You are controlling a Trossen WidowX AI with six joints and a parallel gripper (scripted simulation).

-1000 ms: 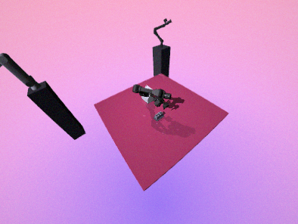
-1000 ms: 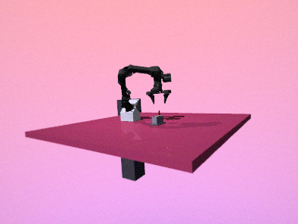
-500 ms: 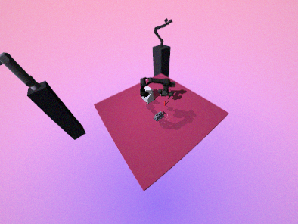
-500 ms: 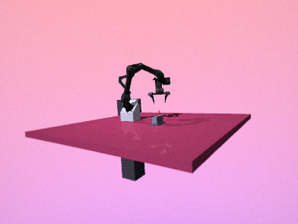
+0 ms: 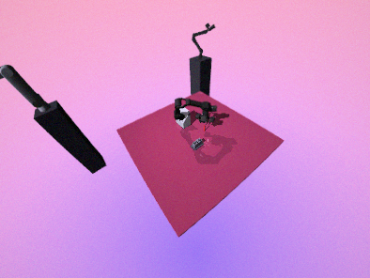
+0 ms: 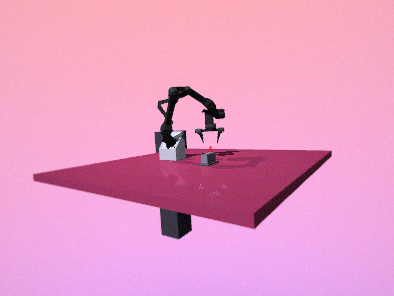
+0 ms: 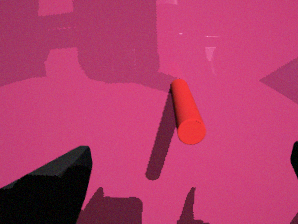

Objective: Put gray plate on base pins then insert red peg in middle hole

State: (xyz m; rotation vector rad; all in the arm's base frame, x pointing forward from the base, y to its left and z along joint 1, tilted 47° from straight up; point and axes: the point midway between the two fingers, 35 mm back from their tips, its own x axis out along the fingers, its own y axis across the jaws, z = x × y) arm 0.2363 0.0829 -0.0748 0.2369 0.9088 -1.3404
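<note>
Now: gripper tip 6 cm above the red peg. Also, from my gripper tip: gray base 20 cm to the right, 10 cm ahead, 9 cm below; then gray plate 20 cm to the right, 10 cm ahead, 5 cm below.
</note>
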